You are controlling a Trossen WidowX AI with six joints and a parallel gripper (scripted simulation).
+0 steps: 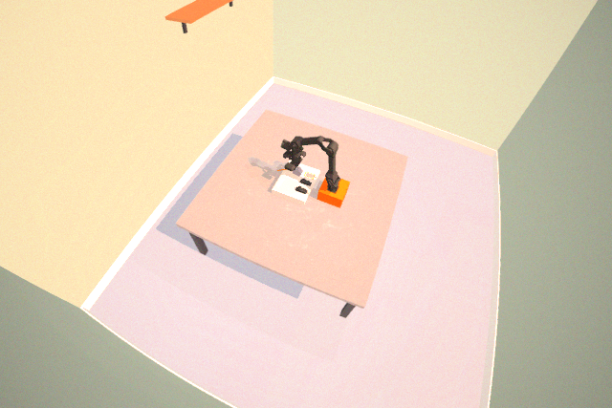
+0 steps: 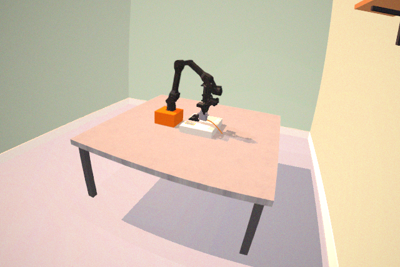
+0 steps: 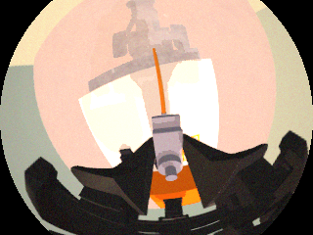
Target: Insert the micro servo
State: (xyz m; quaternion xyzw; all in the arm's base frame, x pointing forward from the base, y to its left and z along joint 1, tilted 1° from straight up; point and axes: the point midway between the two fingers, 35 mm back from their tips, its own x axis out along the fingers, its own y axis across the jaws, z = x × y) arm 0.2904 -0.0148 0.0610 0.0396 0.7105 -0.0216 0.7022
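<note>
The deck lies 10 mm ahead of my gripper tip, 30 mm to the left of it and 100 mm below it.
</note>
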